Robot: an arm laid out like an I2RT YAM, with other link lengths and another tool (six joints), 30 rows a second.
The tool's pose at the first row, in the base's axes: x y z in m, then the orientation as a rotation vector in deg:
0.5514, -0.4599, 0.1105, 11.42, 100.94, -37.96
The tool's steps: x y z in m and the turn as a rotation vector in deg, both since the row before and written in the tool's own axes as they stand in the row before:
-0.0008, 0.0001, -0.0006, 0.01, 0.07, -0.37
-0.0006, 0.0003, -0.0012, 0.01, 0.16, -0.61
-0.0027, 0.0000, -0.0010, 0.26, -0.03, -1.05
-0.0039, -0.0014, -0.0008, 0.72, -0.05, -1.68
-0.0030, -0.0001, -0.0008, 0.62, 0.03, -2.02
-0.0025, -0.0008, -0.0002, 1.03, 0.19, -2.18
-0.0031, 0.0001, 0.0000, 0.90, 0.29, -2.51
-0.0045, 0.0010, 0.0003, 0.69, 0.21, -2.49
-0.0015, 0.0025, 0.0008, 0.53, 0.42, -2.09
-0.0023, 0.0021, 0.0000, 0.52, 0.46, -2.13
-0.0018, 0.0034, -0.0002, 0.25, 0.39, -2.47
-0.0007, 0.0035, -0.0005, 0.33, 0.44, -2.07
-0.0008, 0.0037, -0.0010, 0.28, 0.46, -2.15
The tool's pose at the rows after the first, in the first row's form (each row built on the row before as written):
0.5512, -0.4593, 0.1113, 11.13, 101.08, -38.24
0.5505, -0.4583, 0.1119, 10.66, 101.35, -38.69
0.5505, -0.4572, 0.1146, 9.91, 101.45, -39.68
0.5505, -0.4570, 0.1188, 8.91, 101.49, -41.53
0.5508, -0.4559, 0.1217, 7.57, 101.68, -43.54
0.5511, -0.4557, 0.1243, 6.41, 101.88, -46.04
0.5523, -0.4547, 0.1270, 4.91, 102.25, -48.67
0.5548, -0.4526, 0.1303, 3.24, 102.59, -51.09
0.5572, -0.4507, 0.1301, 1.90, 103.09, -53.11
0.5591, -0.4483, 0.1308, 0.53, 103.62, -55.15
0.5612, -0.4451, 0.1302, -1.37, 104.24, -57.18
0.5626, -0.4422, 0.1286, -2.84, 104.78, -59.01
0.5637, -0.4389, 0.1269, -4.42, 105.35, -60.86

